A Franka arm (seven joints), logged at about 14 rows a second.
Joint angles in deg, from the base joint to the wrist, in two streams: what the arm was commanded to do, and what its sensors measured. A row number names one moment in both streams.
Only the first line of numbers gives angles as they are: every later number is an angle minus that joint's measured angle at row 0.
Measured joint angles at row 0:
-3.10 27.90 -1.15 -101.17 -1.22 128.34 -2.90
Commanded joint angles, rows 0 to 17:
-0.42 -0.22 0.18 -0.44 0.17 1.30 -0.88
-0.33 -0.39 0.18 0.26 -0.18 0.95 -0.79
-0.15 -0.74 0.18 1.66 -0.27 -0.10 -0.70
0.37 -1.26 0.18 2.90 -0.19 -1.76 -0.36
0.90 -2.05 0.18 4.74 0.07 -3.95 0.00
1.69 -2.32 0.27 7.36 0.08 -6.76 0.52
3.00 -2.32 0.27 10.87 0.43 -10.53 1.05
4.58 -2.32 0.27 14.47 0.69 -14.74 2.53
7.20 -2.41 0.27 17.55 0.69 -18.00 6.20
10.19 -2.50 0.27 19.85 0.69 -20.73 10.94
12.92 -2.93 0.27 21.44 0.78 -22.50 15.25
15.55 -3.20 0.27 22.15 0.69 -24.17 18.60
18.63 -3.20 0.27 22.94 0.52 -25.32 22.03
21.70 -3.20 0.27 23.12 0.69 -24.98 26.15
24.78 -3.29 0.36 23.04 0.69 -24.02 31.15
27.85 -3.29 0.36 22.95 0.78 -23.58 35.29
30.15 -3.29 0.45 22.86 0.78 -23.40 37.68
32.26 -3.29 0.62 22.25 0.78 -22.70 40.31
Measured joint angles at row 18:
29.65 -3.93 0.78 21.86 0.22 -23.68 36.30
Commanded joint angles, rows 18 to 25:
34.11 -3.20 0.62 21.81 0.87 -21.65 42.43
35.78 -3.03 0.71 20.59 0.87 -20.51 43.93
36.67 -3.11 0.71 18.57 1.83 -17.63 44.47
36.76 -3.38 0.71 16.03 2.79 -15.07 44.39
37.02 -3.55 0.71 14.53 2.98 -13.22 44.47
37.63 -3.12 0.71 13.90 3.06 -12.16 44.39
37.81 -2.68 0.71 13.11 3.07 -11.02 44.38
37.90 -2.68 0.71 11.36 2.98 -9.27 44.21
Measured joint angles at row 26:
37.80 -1.93 0.81 14.84 2.21 -12.47 44.25
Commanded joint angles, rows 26 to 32:
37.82 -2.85 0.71 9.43 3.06 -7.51 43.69
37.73 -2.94 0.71 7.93 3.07 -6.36 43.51
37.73 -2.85 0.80 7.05 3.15 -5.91 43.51
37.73 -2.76 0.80 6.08 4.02 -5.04 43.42
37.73 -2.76 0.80 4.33 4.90 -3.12 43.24
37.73 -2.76 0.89 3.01 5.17 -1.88 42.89
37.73 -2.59 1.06 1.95 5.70 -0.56 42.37
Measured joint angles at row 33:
37.89 -1.63 0.80 5.51 3.96 -3.75 44.05
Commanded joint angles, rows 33 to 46:
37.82 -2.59 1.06 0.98 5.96 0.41 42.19
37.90 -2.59 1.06 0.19 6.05 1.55 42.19
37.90 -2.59 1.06 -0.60 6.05 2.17 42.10
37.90 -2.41 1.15 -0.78 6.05 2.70 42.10
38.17 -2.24 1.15 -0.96 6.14 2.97 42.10
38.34 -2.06 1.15 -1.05 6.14 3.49 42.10
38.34 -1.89 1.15 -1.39 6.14 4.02 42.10
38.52 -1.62 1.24 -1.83 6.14 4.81 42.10
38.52 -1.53 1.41 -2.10 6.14 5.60 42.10
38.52 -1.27 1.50 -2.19 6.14 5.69 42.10
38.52 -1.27 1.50 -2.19 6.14 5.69 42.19
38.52 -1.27 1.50 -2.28 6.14 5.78 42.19
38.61 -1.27 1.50 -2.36 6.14 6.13 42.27
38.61 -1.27 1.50 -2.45 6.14 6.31 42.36
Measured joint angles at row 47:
38.77 -0.95 1.32 -1.44 4.72 4.59 43.84
